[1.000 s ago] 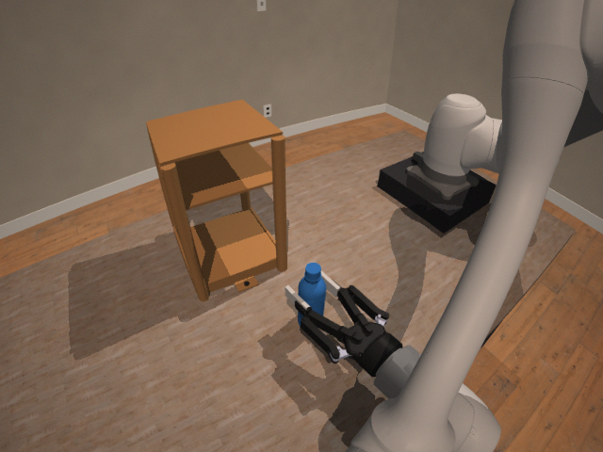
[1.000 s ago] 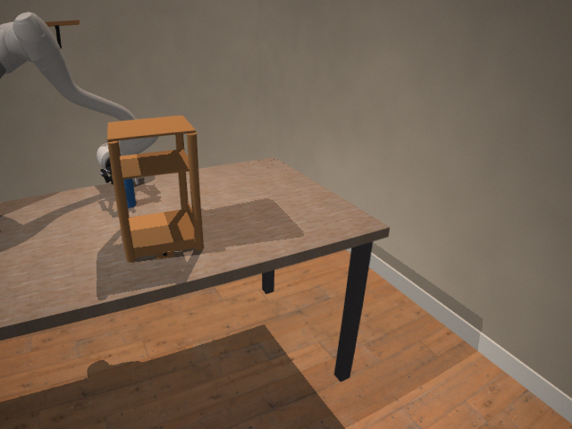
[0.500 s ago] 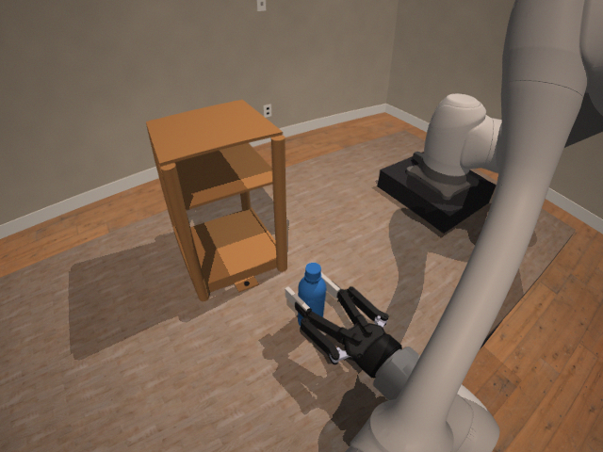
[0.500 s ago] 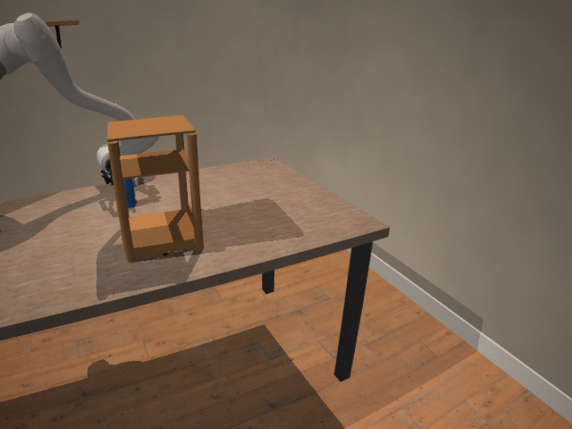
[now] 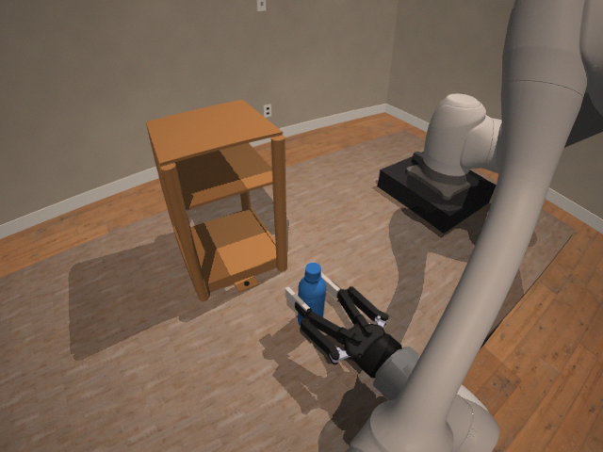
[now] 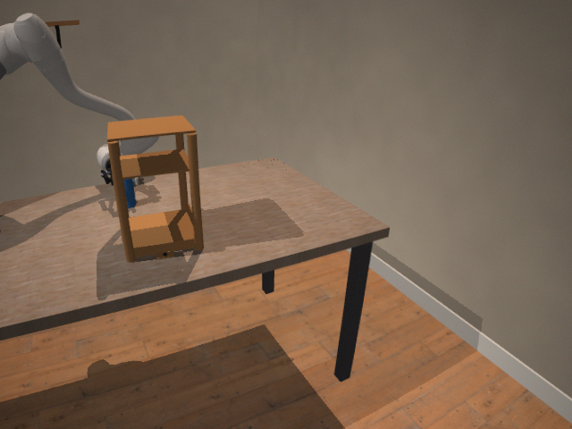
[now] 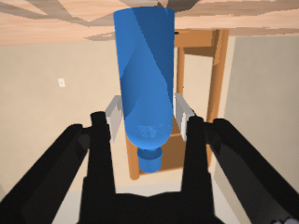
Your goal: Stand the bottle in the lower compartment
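Now: the blue bottle 10 mm above my hand. From my hand the other things lie so: orange shelving unit (280 mm to the right, 80 mm above, 70 mm ahead).
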